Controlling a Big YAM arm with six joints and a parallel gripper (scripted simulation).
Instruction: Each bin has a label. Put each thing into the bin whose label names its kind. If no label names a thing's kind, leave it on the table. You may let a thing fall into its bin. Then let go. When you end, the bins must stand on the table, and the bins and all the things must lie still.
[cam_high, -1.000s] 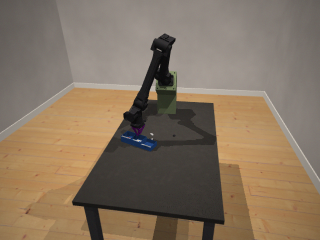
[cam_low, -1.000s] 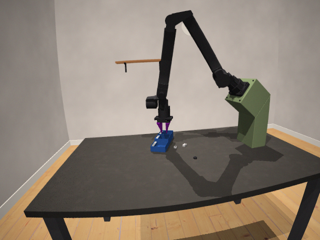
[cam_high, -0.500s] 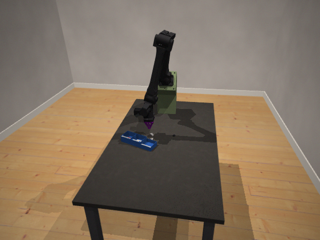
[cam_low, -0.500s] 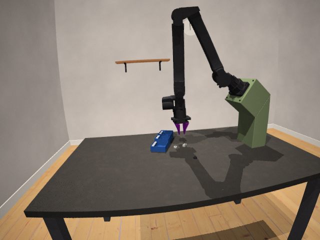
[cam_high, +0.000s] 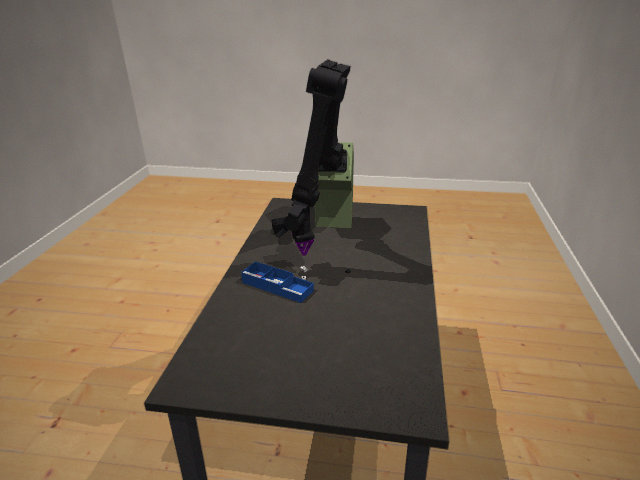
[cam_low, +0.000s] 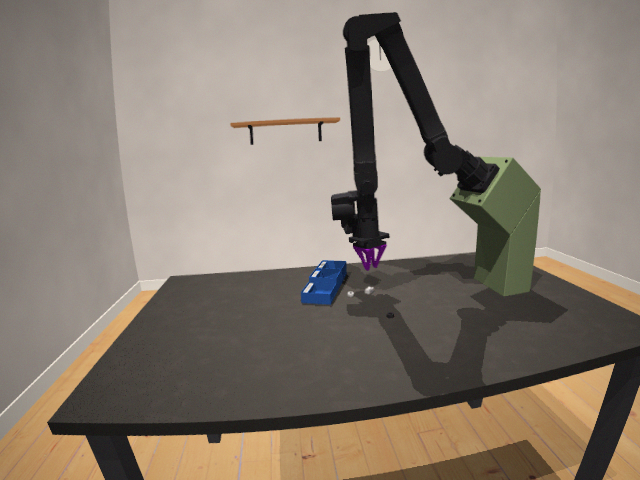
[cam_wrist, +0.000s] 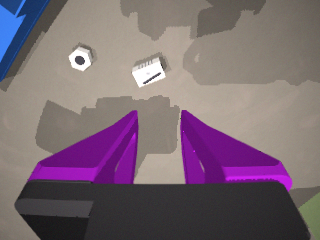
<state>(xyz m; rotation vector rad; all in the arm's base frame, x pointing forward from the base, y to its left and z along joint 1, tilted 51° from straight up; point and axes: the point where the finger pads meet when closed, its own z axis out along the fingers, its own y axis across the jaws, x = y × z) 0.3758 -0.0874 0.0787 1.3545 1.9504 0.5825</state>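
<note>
The grey nut lies 6 cm ahead of my hand, 1 cm to the left of it and 8 cm below it. Also, from my hand: red battery (8 cm ahead, 15 cm to the right, 7 cm below); then cream domino (11 cm ahead, 8 cm to the right, 7 cm below); then dark hex nut (1 cm ahead, 17 cm to the left, 8 cm below).
</note>
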